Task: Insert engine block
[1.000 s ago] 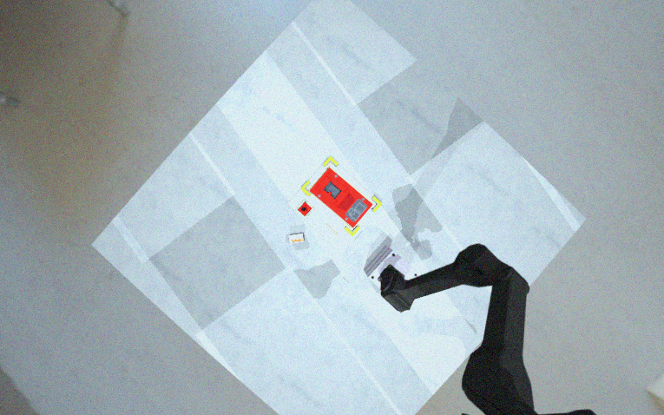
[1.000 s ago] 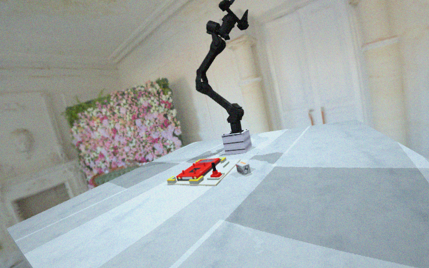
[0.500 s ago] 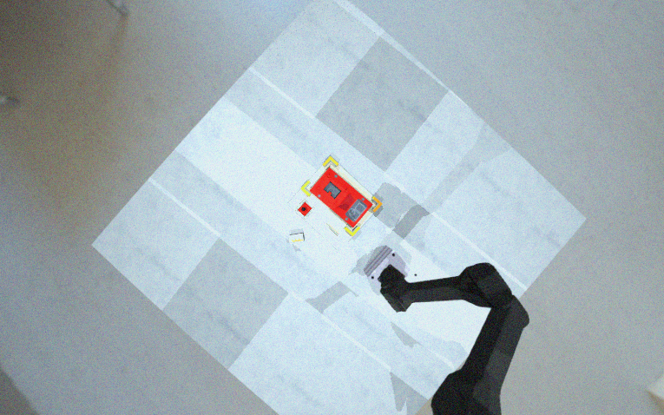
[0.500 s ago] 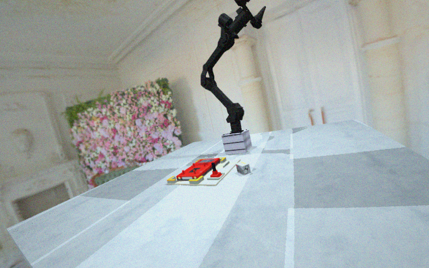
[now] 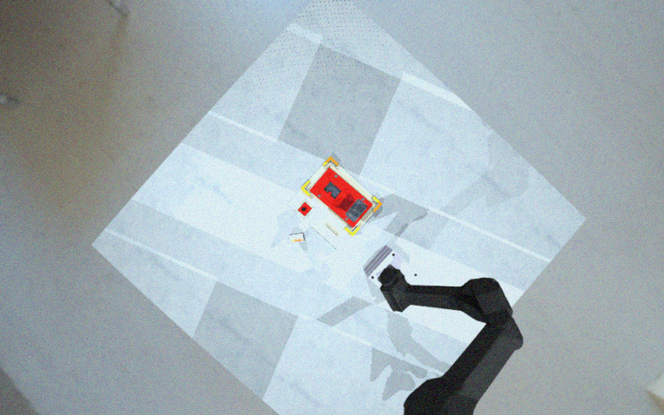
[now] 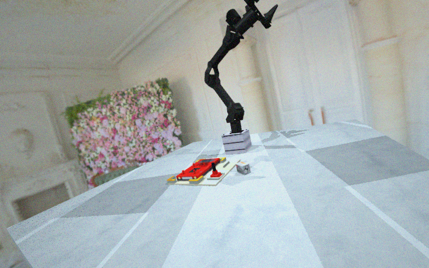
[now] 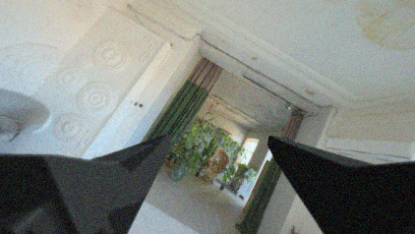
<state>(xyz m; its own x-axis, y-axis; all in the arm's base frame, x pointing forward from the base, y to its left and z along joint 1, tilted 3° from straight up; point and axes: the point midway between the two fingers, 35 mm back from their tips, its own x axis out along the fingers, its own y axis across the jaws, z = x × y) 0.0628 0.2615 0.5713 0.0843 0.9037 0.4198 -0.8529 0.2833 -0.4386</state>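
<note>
My gripper tip is now 670 mm above the engine block, 270 mm short of it and 210 mm to the left of it.
</note>
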